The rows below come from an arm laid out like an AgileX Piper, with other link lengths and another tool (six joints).
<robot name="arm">
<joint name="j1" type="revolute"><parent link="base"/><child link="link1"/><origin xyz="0 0 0.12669"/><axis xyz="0 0 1"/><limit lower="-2.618" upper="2.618"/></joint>
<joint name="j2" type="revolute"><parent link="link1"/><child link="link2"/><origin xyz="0 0 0"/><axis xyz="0 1 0"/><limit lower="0" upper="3.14"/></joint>
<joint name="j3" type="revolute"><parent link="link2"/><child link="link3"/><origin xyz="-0.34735 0 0.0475"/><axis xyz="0 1 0"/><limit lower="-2.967" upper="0"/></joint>
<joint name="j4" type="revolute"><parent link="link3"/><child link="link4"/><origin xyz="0.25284 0 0.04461"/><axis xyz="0.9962 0 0.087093"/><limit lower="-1.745" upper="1.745"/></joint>
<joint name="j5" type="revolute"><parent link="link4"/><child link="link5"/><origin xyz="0 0 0"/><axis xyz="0 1 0"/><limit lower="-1.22" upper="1.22"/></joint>
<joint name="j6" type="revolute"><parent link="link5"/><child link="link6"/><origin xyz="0.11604 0 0.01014"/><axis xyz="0.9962 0 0.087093"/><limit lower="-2.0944" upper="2.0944"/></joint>
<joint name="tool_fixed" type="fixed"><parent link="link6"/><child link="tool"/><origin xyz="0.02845 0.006 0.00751" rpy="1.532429 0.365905 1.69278"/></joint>
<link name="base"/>
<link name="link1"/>
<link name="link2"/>
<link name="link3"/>
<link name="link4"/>
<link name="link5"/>
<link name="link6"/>
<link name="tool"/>
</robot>
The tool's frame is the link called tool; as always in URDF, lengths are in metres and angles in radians.
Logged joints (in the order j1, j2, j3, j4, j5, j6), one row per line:
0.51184, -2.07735, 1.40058, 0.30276, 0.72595, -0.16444
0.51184, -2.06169, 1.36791, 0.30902, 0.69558, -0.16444
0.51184, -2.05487, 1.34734, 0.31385, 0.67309, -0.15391
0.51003, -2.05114, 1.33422, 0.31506, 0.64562, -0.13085
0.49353, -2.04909, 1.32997, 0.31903, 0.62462, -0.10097
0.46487, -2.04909, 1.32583, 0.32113, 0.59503, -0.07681
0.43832, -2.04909, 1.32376, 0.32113, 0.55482, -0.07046
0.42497, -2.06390, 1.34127, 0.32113, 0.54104, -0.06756
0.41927, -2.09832, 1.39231, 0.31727, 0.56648, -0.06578
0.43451, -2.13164, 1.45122, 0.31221, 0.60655, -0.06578
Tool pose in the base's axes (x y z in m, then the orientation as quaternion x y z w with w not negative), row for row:
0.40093, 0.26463, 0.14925, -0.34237, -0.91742, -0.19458, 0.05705
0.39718, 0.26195, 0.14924, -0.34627, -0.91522, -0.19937, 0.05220
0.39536, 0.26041, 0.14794, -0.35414, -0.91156, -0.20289, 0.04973
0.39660, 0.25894, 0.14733, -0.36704, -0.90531, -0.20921, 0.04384
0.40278, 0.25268, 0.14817, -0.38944, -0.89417, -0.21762, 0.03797
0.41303, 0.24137, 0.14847, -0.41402, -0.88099, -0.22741, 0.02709
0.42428, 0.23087, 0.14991, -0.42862, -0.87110, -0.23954, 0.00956
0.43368, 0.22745, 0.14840, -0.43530, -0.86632, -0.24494, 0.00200
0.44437, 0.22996, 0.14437, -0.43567, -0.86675, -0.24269, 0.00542
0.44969, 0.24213, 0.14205, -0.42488, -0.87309, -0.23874, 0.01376
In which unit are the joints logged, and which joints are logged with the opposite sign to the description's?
The joints are logged in radians. Opposite sign: j2, j3.
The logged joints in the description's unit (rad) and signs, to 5 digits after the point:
0.51184, 2.07735, -1.40058, 0.30276, 0.72595, -0.16444
0.51184, 2.06169, -1.36791, 0.30902, 0.69558, -0.16444
0.51184, 2.05487, -1.34734, 0.31385, 0.67309, -0.15391
0.51003, 2.05114, -1.33422, 0.31506, 0.64562, -0.13085
0.49353, 2.04909, -1.32997, 0.31903, 0.62462, -0.10097
0.46487, 2.04909, -1.32583, 0.32113, 0.59503, -0.07681
0.43832, 2.04909, -1.32376, 0.32113, 0.55482, -0.07046
0.42497, 2.06390, -1.34127, 0.32113, 0.54104, -0.06756
0.41927, 2.09832, -1.39231, 0.31727, 0.56648, -0.06578
0.43451, 2.13164, -1.45122, 0.31221, 0.60655, -0.06578

